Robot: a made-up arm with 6 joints. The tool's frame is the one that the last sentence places.
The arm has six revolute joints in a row. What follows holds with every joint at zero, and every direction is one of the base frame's.
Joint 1 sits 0.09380 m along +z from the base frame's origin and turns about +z.
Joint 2 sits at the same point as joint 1 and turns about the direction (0.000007, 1, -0.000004).
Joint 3 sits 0.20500 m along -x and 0.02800 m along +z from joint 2 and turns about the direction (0.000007, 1, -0.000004).
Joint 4 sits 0.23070 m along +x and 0.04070 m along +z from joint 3 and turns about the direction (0.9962, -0.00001, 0.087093).
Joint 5 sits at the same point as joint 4 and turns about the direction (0.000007, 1, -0.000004).
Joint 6 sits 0.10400 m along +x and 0.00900 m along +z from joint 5 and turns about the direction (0.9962, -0.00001, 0.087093).
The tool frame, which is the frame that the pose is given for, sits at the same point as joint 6; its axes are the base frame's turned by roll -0.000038, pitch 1.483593 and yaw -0.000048 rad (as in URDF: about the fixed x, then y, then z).
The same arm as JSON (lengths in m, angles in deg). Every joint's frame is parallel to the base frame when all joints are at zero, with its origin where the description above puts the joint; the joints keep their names.
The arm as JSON. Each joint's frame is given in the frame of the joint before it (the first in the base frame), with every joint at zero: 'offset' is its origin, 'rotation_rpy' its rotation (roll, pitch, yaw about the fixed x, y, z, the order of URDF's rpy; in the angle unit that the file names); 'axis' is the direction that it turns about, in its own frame. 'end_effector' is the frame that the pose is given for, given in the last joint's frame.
{"length_unit": "m", "angle_unit": "deg", "chain": [{"id": "joint 1", "offset": [0.0, 0.0, 0.0938], "rotation_rpy": [0.0, 0.0, 0.0], "axis": [0.0, 0.0, 1.0]}, {"id": "joint 2", "offset": [0.0, 0.0, 0.0], "rotation_rpy": [0.0, 0.0, 0.0], "axis": [0.0, 1.0, 0.0]}, {"id": "joint 3", "offset": [-0.205, 0.0, 0.028], "rotation_rpy": [0.0, 0.0, 0.0], "axis": [0.0, 1.0, 0.0]}, {"id": "joint 4", "offset": [0.2307, 0.0, 0.0407], "rotation_rpy": [0.0, 0.0, 0.0], "axis": [0.9962, 0.0, 0.0871]}, {"id": "joint 5", "offset": [0.0, 0.0, 0.0], "rotation_rpy": [0.0, 0.0, 0.0], "axis": [0.0, 1.0, 0.0]}, {"id": "joint 6", "offset": [0.104, 0.0, 0.009], "rotation_rpy": [0.0, 0.0, 0.0], "axis": [0.9962, 0.0, 0.0871]}], "end_effector": {"offset": [0.0, 0.0, 0.0], "rotation_rpy": [0.0, 85.0, 0.0]}}
